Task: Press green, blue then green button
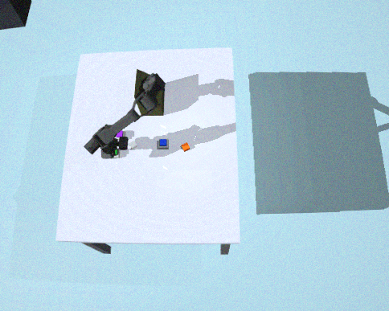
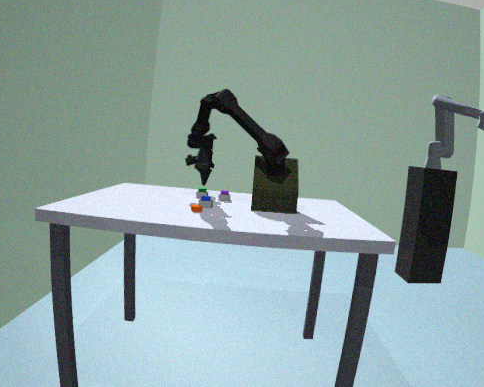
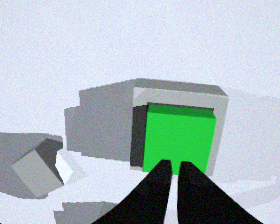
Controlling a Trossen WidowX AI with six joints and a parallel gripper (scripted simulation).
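Now: the green button 2 cm below my gripper tip. The rest, counted from my gripper tip: purple button 10 cm behind, 2 cm to the left, 2 cm below; white block 4 cm behind, 9 cm to the left, 4 cm below; blue button 4 cm behind, 25 cm to the left, 2 cm below.
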